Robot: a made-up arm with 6 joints. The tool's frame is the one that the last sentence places.
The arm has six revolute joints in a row. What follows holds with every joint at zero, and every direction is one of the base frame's. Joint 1 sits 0.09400 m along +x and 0.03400 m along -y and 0.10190 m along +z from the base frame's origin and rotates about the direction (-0.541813, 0.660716, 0.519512). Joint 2 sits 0.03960 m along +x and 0.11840 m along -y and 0.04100 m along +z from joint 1 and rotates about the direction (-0.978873, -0.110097, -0.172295). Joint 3 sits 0.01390 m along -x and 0.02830 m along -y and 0.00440 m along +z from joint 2 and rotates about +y. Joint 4 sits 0.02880 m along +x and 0.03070 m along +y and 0.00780 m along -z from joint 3 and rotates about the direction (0.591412, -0.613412, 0.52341). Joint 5 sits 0.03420 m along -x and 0.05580 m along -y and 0.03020 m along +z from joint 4 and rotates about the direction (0.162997, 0.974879, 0.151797). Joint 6 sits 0.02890 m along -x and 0.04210 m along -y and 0.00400 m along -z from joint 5 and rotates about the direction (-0.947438, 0.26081, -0.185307). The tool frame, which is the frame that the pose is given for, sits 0.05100 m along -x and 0.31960 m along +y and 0.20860 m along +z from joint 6; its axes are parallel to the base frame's.
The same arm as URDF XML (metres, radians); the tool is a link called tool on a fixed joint. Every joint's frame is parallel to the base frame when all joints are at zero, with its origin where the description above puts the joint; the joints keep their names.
<robot name="arm">
<link name="base"/>
<link name="link1"/>
<link name="link2"/>
<link name="link3"/>
<link name="link4"/>
<link name="link5"/>
<link name="link6"/>
<link name="tool"/>
<joint name="joint 1" type="continuous"><parent link="base"/><child link="link1"/><origin xyz="0.094 -0.034 0.1019" rpy="0 0 0"/><axis xyz="-0.541813 0.660716 0.519512"/></joint>
<joint name="joint 2" type="continuous"><parent link="link1"/><child link="link2"/><origin xyz="0.0396 -0.1184 0.041" rpy="0 0 0"/><axis xyz="-0.978873 -0.110097 -0.172295"/></joint>
<joint name="joint 3" type="continuous"><parent link="link2"/><child link="link3"/><origin xyz="-0.0139 -0.0283 0.0044" rpy="0 0 0"/><axis xyz="0 1 0"/></joint>
<joint name="joint 4" type="continuous"><parent link="link3"/><child link="link4"/><origin xyz="0.0288 0.0307 -0.0078" rpy="0 0 0"/><axis xyz="0.591412 -0.613412 0.52341"/></joint>
<joint name="joint 5" type="continuous"><parent link="link4"/><child link="link5"/><origin xyz="-0.0342 -0.0558 0.0302" rpy="0 0 0"/><axis xyz="0.162997 0.974879 0.151797"/></joint>
<joint name="joint 6" type="continuous"><parent link="link5"/><child link="link6"/><origin xyz="-0.0289 -0.0421 -0.004" rpy="0 0 0"/><axis xyz="-0.947438 0.26081 -0.185307"/></joint>
<joint name="tool_joint" type="fixed"><parent link="link6"/><child link="tool"/><origin xyz="-0.051 0.3196 0.2086" rpy="0 0 0"/></joint>
</robot>

